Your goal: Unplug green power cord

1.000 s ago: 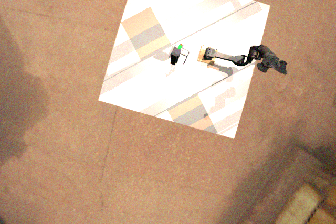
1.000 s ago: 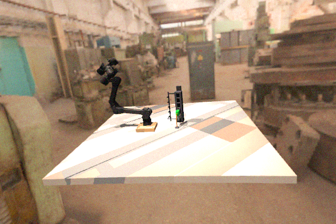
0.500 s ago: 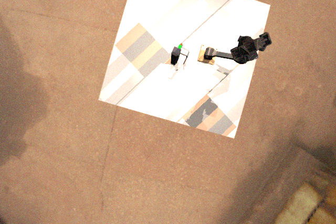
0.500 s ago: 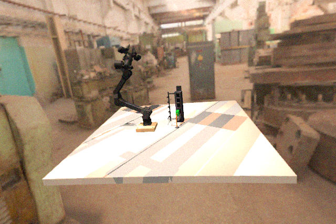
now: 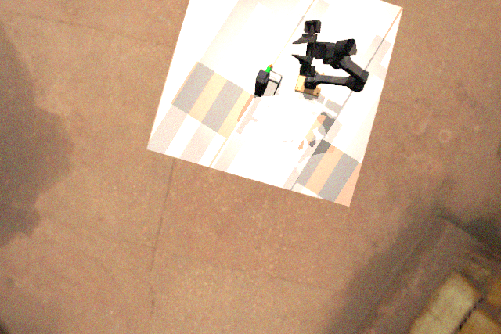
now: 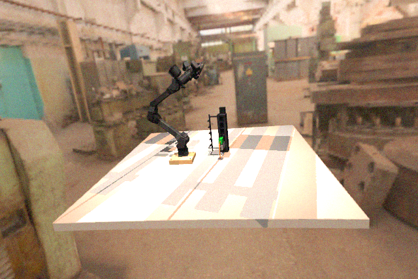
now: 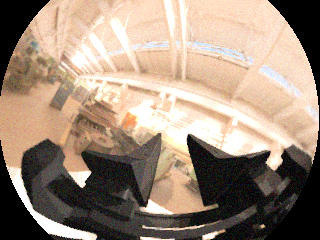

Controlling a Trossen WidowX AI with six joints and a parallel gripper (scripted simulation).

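My gripper tip is 50 cm above the green plug, 6 cm to the left of it and 6 cm short of it.
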